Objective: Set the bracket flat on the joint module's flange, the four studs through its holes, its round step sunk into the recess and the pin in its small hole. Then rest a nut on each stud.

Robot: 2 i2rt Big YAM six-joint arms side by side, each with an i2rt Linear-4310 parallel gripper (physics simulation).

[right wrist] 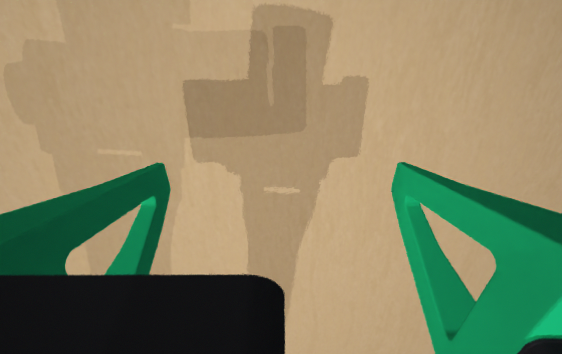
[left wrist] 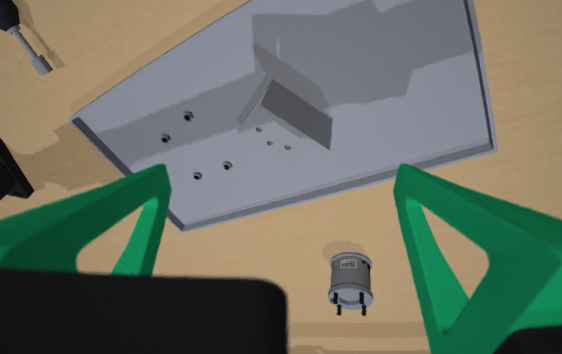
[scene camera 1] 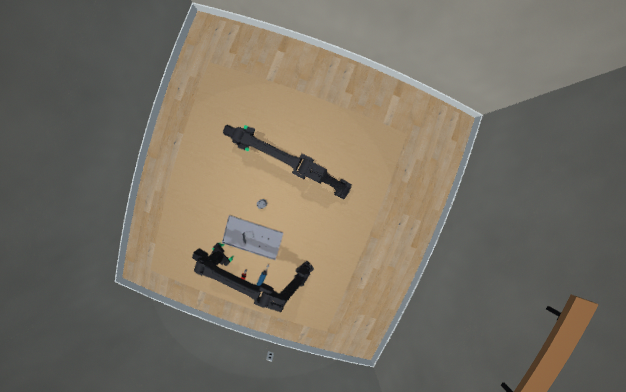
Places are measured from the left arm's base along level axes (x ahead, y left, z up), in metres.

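Pixels of known places: left gripper, between the fingertips: (left wrist: 282, 177) (scene camera 1: 228, 250); right gripper, between the fingertips: (right wrist: 280, 175); left arm's base, origin of its link: (scene camera 1: 304, 269).
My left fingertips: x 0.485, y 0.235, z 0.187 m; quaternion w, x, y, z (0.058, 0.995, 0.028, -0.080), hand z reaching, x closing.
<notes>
Ahead of a thing's pixels: the offset from my left fingertips to its top centre. "spot": to the spot under its first point.
The grey bracket (scene camera 1: 245, 237) (left wrist: 300, 115) lies in the shallow grey tray @[0.047 m back, 0.100 m right, 0.171 m down] (scene camera 1: 237, 222) (left wrist: 440, 112), one dark plate of it sticking up; small holes show in its flat part. Several nuts @[0.088 m back, 0.162 m right, 0.177 m down] (left wrist: 227, 165) lie apart in the tray beside it. The grey joint module @[0.093 m ahead, 0.332 m right, 0.112 m down] (scene camera 1: 262, 204) (left wrist: 350, 275) stands on the table outside the tray, with bare dark studs @[0.115 m ahead, 0.343 m right, 0.112 m down] (left wrist: 364, 309) around its recess. My left gripper (scene camera 1: 224, 253) (left wrist: 282, 177) is open and empty, above the table by the tray's edge. My right gripper (scene camera 1: 246, 138) (right wrist: 280, 175) is open and empty above the table, away from the parts.
A blue-handled tool @[spot: 0.319 m back, 0.040 m left, 0.147 m down] (scene camera 1: 262, 277) and a red-handled tool @[0.222 m back, 0.152 m left, 0.152 m down] (scene camera 1: 244, 274) lie below the tray, near my left arm. A tool's metal tip @[spot: 0.277 m back, 0.044 m right, 0.162 m down] (left wrist: 41, 65) shows at the top left of the left wrist view. Arm shadows fall across the tray and table.
</notes>
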